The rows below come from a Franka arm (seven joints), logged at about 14 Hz.
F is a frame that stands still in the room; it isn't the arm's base.
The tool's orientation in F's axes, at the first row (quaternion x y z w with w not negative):
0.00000, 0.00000, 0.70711, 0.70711
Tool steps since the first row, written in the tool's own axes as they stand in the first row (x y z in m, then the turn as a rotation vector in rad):
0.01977, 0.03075, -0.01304, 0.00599, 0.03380, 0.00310
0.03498, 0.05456, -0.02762, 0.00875, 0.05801, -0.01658
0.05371, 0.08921, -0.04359, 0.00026, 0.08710, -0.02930
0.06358, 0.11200, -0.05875, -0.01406, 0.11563, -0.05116
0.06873, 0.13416, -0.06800, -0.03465, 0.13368, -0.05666
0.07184, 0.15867, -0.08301, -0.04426, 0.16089, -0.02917
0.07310, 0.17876, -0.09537, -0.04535, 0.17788, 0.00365
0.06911, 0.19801, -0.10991, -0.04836, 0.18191, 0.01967
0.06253, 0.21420, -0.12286, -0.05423, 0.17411, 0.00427
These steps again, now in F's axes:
-0.03075, 0.01977, -0.01304, -0.03380, 0.00599, 0.00310
-0.05456, 0.03498, -0.02762, -0.05801, 0.00875, -0.01658
-0.08921, 0.05371, -0.04359, -0.08710, 0.00026, -0.02930
-0.11200, 0.06358, -0.05875, -0.11563, -0.01406, -0.05116
-0.13416, 0.06873, -0.06800, -0.13368, -0.03465, -0.05666
-0.15867, 0.07184, -0.08301, -0.16089, -0.04426, -0.02917
-0.17876, 0.07310, -0.09537, -0.17788, -0.04535, 0.00365
-0.19801, 0.06911, -0.10991, -0.18191, -0.04836, 0.01967
-0.21420, 0.06253, -0.12286, -0.17411, -0.05423, 0.00427

